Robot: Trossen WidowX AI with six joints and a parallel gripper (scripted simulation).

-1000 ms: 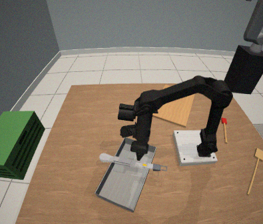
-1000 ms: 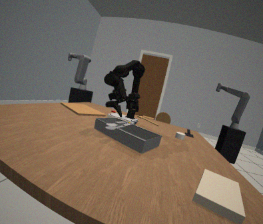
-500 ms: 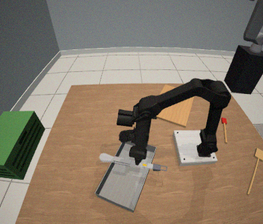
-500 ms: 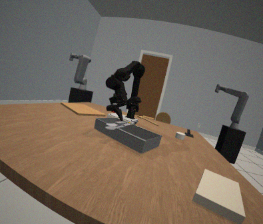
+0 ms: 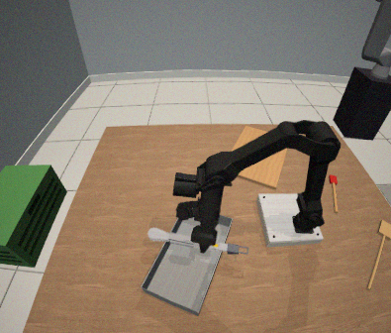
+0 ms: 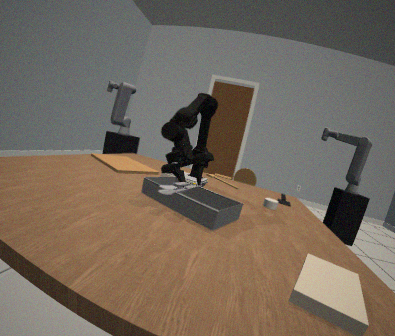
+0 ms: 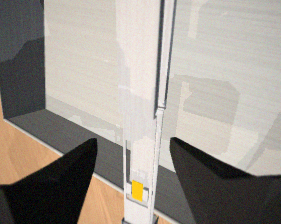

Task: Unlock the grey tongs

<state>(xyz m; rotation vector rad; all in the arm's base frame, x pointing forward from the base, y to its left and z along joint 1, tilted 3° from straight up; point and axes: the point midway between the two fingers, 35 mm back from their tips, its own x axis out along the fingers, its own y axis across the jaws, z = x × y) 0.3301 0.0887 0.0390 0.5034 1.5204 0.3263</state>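
Now: gripper tip 30 mm past the yellow lock piece and 10 mm below it. The rest, counted from my gripper tip: beige block (410 mm to the left, 270 mm ahead, 40 mm below); grey roasting tin (40 mm ahead, 30 mm below, 10 mm to the left); wooden board (500 mm to the right, 230 mm behind, 50 mm below).
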